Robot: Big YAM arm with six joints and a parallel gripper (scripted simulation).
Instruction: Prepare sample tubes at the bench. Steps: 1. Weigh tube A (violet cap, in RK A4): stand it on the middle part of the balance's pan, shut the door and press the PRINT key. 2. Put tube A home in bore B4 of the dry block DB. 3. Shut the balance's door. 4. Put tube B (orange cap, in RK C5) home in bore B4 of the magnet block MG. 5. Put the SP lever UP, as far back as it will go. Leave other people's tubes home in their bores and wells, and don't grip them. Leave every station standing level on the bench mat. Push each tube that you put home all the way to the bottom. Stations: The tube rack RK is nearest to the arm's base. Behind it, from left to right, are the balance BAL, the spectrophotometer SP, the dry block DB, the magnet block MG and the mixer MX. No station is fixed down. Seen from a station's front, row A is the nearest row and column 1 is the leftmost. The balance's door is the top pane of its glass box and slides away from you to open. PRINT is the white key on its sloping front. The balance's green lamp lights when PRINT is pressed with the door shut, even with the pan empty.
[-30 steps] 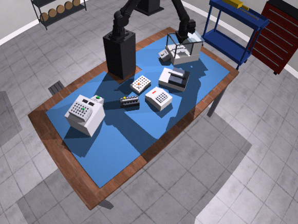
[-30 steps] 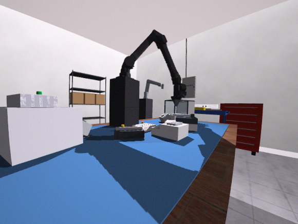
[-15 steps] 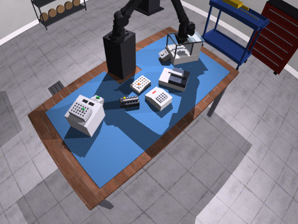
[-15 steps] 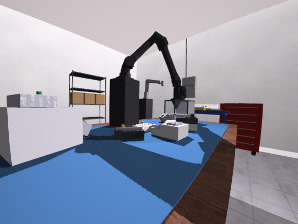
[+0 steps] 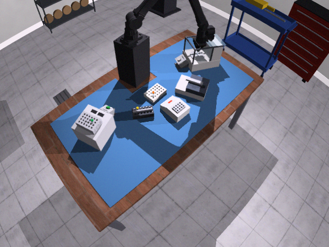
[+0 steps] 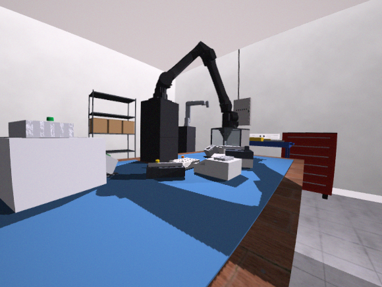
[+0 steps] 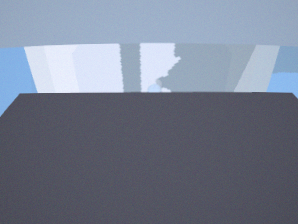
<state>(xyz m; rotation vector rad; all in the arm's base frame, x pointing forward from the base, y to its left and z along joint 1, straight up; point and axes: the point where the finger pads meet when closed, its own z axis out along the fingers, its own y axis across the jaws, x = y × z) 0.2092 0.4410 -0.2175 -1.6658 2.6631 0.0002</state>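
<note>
My hand is 2 cm above the violet-capped tube. Also, from my hand: tube rack RK 2 cm ahead, 45 cm to the right, 11 cm below; print key 6 cm behind, 13 cm to the right, 6 cm below; SP lever 17 cm ahead, 24 cm to the right, 4 cm below.
</note>
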